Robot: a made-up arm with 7 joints. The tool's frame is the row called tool. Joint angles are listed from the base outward.
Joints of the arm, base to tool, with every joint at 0 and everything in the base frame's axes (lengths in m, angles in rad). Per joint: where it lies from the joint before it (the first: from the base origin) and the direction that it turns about. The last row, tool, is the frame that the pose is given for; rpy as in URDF.
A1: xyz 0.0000 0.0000 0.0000 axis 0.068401 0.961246 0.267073
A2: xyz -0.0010 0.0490 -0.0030 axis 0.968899 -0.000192 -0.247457
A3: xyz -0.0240 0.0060 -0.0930 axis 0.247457 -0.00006 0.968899
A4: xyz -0.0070 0.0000 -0.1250 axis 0.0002 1 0.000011
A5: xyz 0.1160 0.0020 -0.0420 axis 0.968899 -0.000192 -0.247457
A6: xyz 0.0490 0.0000 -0.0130 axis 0.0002 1 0.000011
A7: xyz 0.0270 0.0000 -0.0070 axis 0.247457 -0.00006 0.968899
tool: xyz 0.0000 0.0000 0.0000 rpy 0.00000 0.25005 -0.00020
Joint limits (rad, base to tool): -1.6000..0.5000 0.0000..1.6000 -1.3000..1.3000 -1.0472..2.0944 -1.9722..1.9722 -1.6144..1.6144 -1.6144..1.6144
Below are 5 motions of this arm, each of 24 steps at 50 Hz.
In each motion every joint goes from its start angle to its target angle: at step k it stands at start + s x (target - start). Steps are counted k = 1, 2, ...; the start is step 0. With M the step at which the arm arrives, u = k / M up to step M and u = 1 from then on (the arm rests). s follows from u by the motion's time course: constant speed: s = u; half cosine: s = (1 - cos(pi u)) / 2; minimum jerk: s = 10 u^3 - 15 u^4 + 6 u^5.
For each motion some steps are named. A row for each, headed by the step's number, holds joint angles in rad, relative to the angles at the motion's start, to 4 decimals.
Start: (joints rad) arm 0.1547 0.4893 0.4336 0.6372 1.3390 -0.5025 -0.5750
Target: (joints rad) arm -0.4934 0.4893 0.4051 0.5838 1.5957 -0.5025 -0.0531
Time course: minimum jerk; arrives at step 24
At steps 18, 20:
18: -0.5810 0.0000 -0.0255 -0.0479 0.2301 0.0000 0.4679
20: -0.6251 0.0000 -0.0275 -0.0515 0.2476 0.0000 0.5034

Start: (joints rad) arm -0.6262 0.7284 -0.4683 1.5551 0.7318 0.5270 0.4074
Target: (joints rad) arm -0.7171 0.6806 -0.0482 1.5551 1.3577 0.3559 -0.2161
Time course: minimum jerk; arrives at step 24
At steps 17, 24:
17: -0.0771 -0.0405 0.3561 0.0000 0.5306 -0.1451 -0.5286
24: -0.0909 -0.0478 0.4201 0.0000 0.6259 -0.1711 -0.6235

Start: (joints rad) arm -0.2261 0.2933 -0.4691 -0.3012 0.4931 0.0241 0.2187
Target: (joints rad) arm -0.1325 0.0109 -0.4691 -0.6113 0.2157 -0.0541 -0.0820
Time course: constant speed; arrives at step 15
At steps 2, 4, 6, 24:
2: 0.0125 -0.0377 0.0000 -0.0413 -0.0370 -0.0104 -0.0401
4: 0.0250 -0.0753 0.0000 -0.0827 -0.0740 -0.0209 -0.0802
6: 0.0374 -0.1130 0.0000 -0.1240 -0.1110 -0.0313 -0.1203
24: 0.0936 -0.2824 0.0000 -0.3101 -0.2774 -0.0782 -0.3007

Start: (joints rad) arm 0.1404 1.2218 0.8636 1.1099 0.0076 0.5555 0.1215
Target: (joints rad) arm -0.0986 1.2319 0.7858 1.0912 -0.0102 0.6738 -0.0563
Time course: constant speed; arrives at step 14
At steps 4, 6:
4: -0.0683 0.0029 -0.0222 -0.0053 -0.0051 0.0338 -0.0508
6: -0.1024 0.0043 -0.0333 -0.0080 -0.0076 0.0507 -0.0762

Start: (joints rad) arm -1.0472 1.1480 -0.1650 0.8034 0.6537 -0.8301 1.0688
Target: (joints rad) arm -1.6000 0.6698 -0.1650 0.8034 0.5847 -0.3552 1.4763
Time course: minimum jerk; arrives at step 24
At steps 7, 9, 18, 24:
7: -0.0842 -0.0728 0.0000 0.0000 -0.0105 0.0723 0.0620
9: -0.1521 -0.1316 0.0000 0.0000 -0.0190 0.1307 0.1121
18: -0.4956 -0.4287 0.0000 0.0000 -0.0619 0.4257 0.3653
24: -0.5528 -0.4782 0.0000 0.0000 -0.0690 0.4749 0.4075

